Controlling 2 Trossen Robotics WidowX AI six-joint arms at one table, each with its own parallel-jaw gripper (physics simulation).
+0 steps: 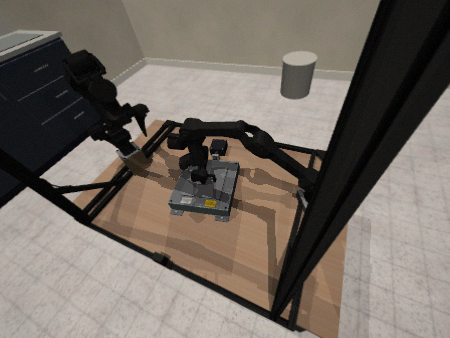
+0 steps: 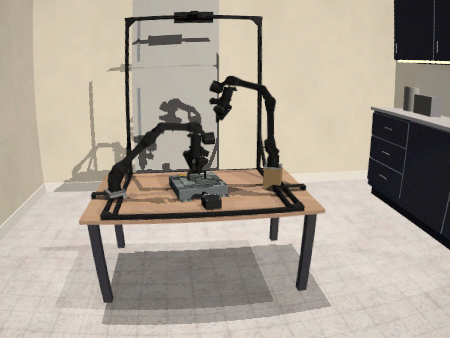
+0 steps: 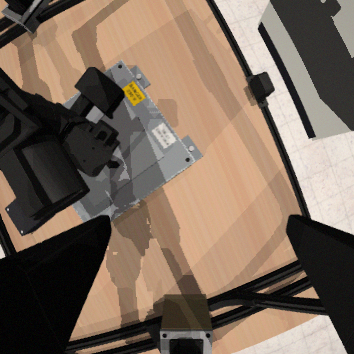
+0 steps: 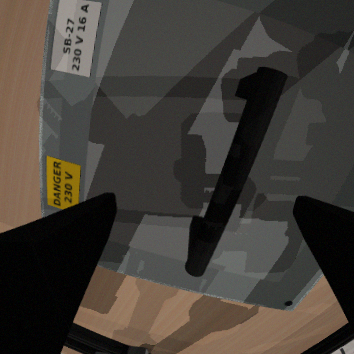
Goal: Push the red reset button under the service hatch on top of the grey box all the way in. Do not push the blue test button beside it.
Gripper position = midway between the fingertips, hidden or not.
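Note:
The left gripper [image 1: 134, 143] [image 3: 199, 223] is open and holds nothing, and you can see the right gripper as well [image 4: 206, 203] [image 3: 95, 136]. Then there's a grey box [image 1: 221, 208] [image 2: 210, 194] [image 3: 178, 153], plus a service hatch [image 3: 136, 151].

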